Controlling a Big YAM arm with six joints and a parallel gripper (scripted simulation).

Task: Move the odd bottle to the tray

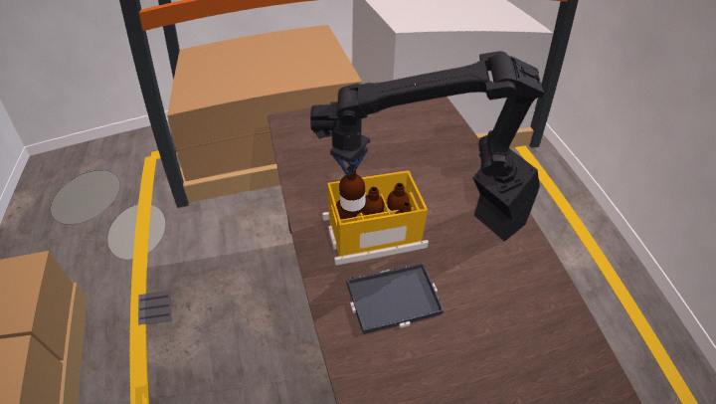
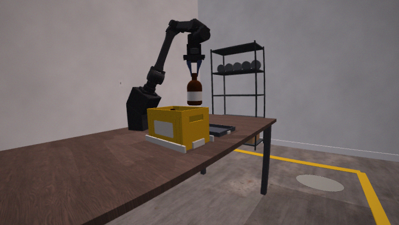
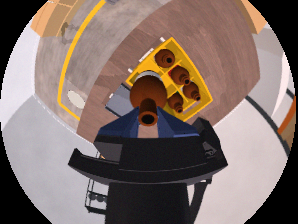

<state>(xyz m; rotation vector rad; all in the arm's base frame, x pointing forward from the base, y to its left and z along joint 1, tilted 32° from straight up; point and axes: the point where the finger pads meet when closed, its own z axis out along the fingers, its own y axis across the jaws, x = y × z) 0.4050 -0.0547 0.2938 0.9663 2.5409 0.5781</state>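
My hand is 70 mm above the glass bottle. From my hand the other things lie so: dark tray 110 mm behind, 220 mm to the left, 320 mm below; yellow crate 90 mm behind, 50 mm to the right, 250 mm below.
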